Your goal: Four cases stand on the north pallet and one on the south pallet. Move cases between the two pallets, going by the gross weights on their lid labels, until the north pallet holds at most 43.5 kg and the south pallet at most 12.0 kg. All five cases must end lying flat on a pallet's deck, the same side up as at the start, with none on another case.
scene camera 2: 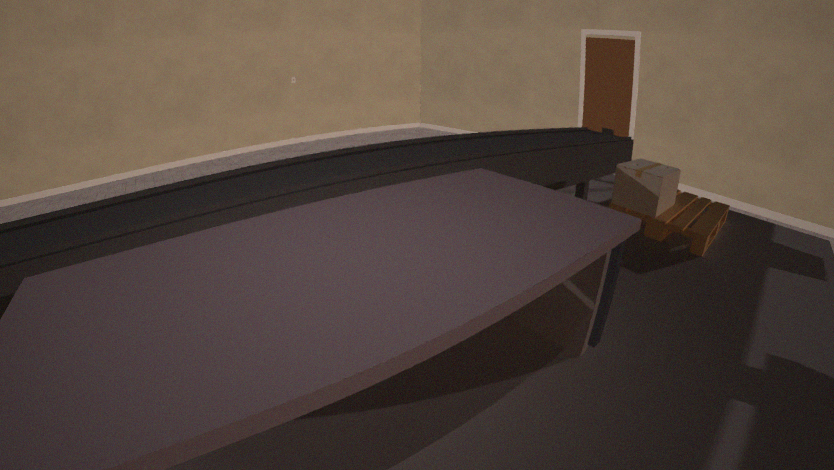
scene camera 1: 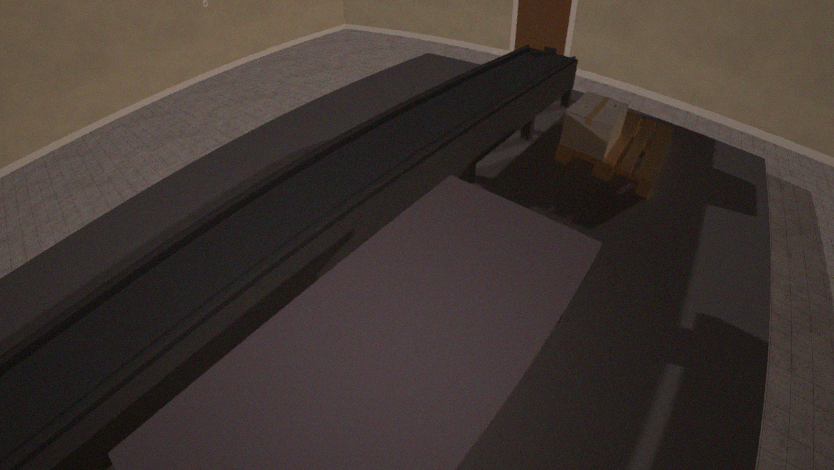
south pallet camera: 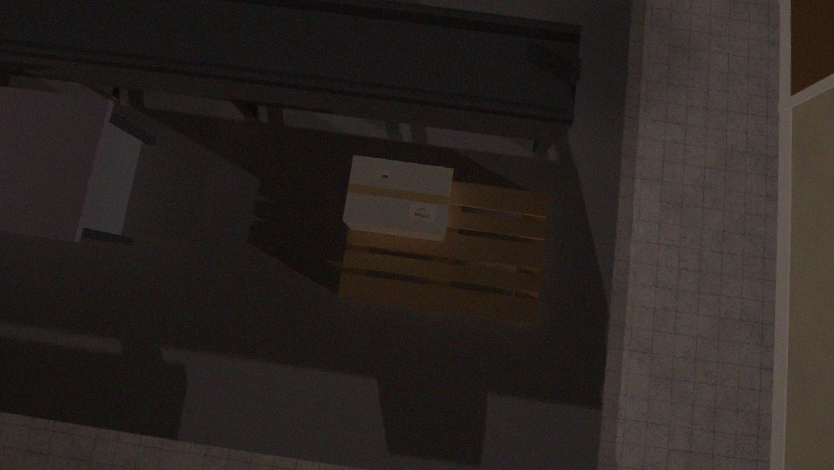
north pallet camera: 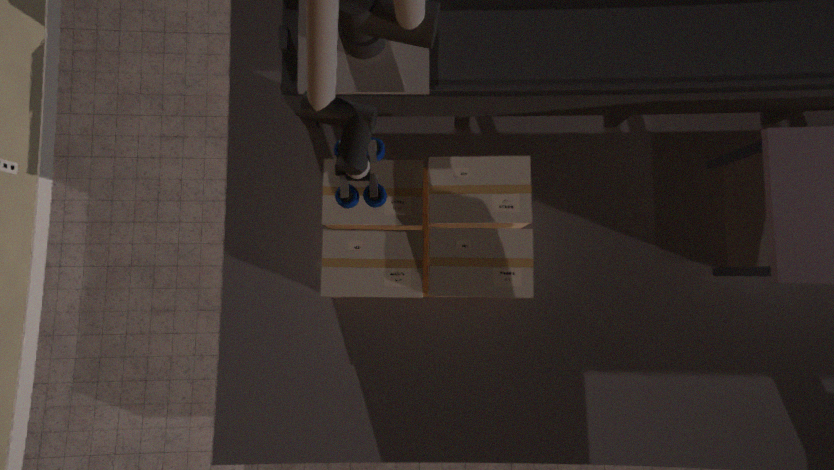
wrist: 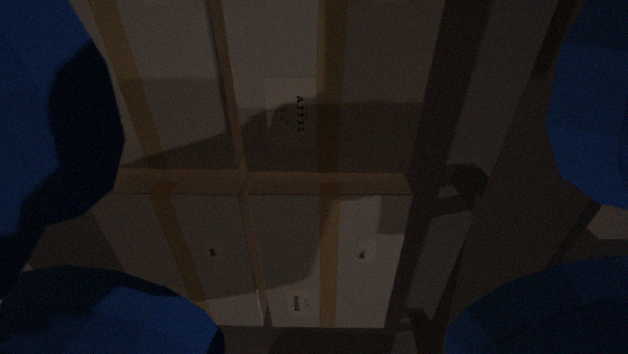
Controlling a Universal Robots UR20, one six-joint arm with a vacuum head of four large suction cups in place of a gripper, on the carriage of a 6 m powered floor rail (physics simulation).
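Pixels of known places: hand, its tool point: (wrist: 331,242); arm's base, origin of its link: (north pallet camera: 363,37).
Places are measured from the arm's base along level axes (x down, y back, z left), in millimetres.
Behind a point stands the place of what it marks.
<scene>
My suction head (north pallet camera: 360,172) {y -814, x -312, z 31 mm} is open, with four blue cups holding nothing; it hangs above the rail-side left case (north pallet camera: 408,210) {y -908, x 172, z 236 mm} (wrist: 375,60) {y -720, x 174, z 71 mm} in the north pallet camera. That case's label shows dimly in the wrist view; its weight is unreadable. The rail-side right case (north pallet camera: 479,175) {y -719, x 128, z 630 mm} (wrist: 285,235) {y -908, x 129, z 478 mm}, the front left case (north pallet camera: 350,280) {y -1298, x 185, z -84 mm} (wrist: 170,60) {y -1108, x 185, z 70 mm} and the front right case (north pallet camera: 466,286) {y -1330, x 131, z 552 mm} (wrist: 140,235) {y -1286, x 130, z 486 mm} stand beside it on the north pallet (north pallet camera: 426,256) {y -1154, x 426, z 342 mm}. A fifth case (scene camera 1: 589,131) {y -826, x 229, z 5273 mm} (scene camera 2: 644,186) {y -858, x 230, z 5274 mm} (south pallet camera: 399,198) {y -820, x 128, z 5564 mm} lies flat on the south pallet (scene camera 1: 656,145) {y -1311, x 426, z 5909 mm} (scene camera 2: 703,218) {y -1282, x 426, z 5692 mm} (south pallet camera: 496,306) {y -1329, x 426, z 6210 mm}, at its rail-side left corner.
The floor rail (scene camera 1: 262,198) (scene camera 2: 291,157) (north pallet camera: 612,46) (south pallet camera: 291,58) runs behind both pallets. The arm's carriage (north pallet camera: 396,72) {y -192, x 0, z 174 mm} stands at its north end. A large table (scene camera 1: 379,326) {y -824, x 40, z 3037 mm} (scene camera 2: 320,274) {y -979, x 40, z 2879 mm} (north pallet camera: 808,204) {y -902, x 39, z 2268 mm} (south pallet camera: 40,163) {y -908, x 39, z 3607 mm} stands between the pallets.
</scene>
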